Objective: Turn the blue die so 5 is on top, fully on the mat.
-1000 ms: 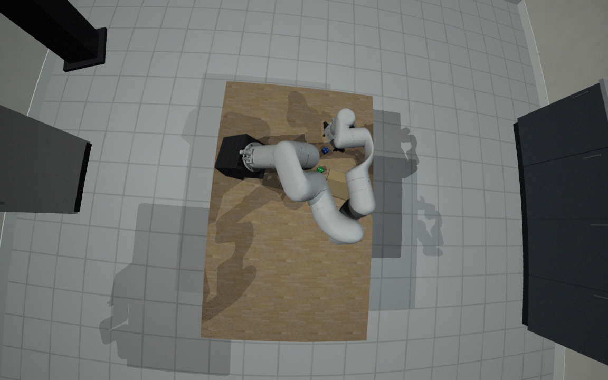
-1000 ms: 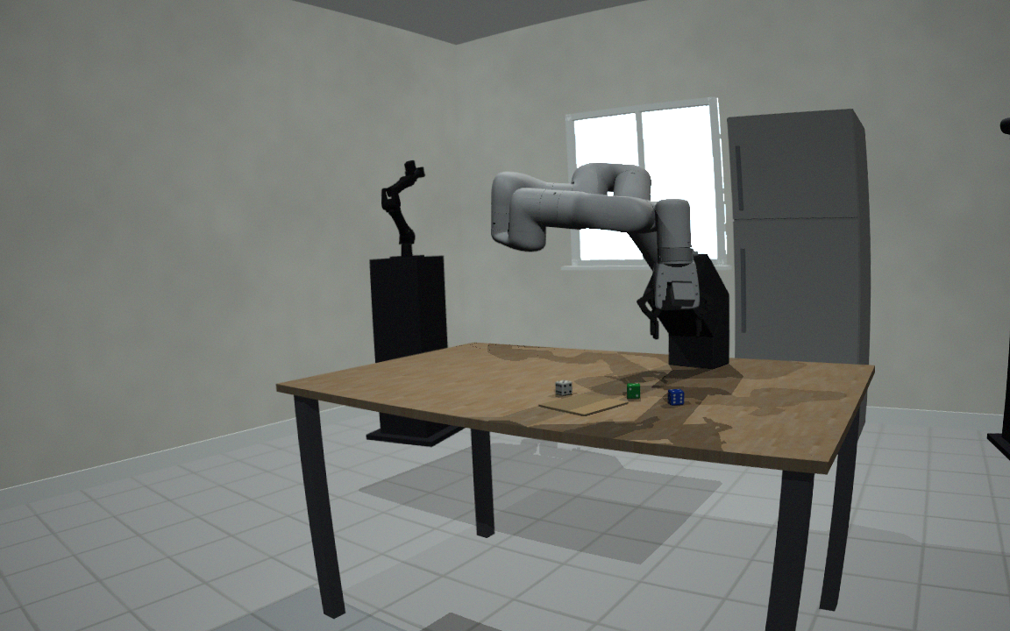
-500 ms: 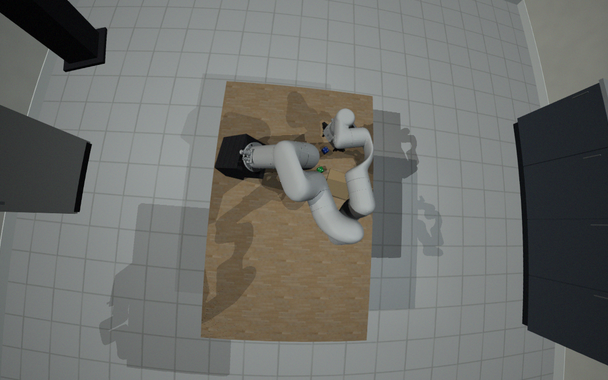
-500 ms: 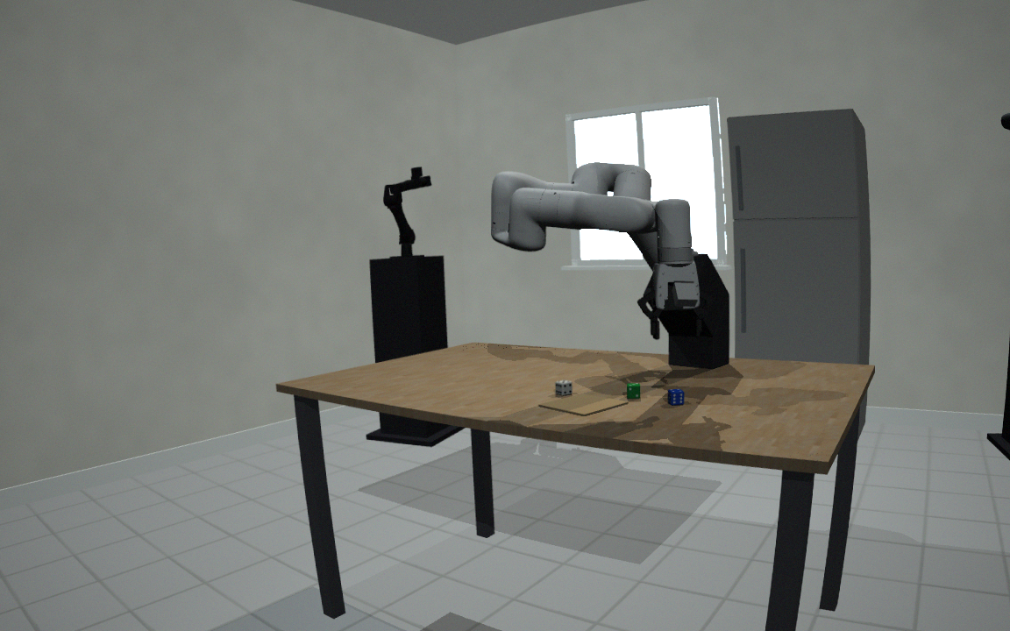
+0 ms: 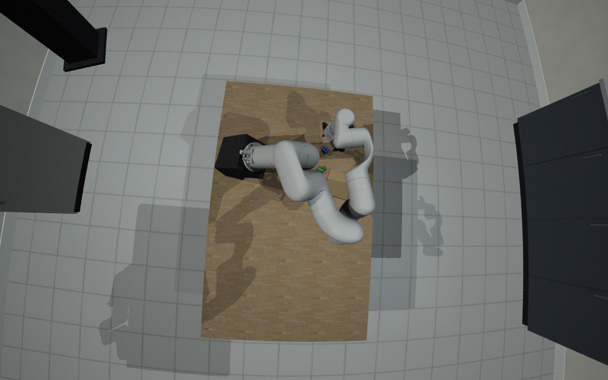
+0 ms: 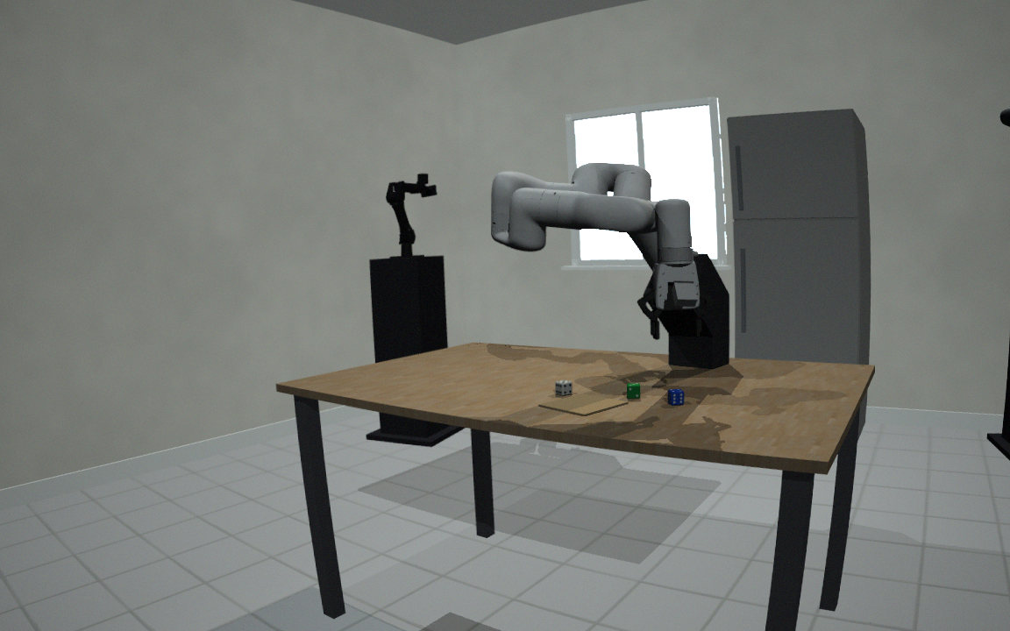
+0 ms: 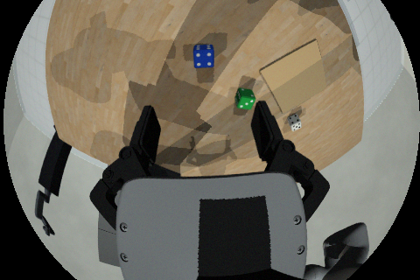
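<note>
Now: hand 140 mm above the blue die. Round my hand: white die (280 mm to the right, 140 mm below, 60 mm behind); tan mat (200 mm to the right, 150 mm below, 40 mm ahead); green die (140 mm below, 110 mm to the right, 50 mm behind).
</note>
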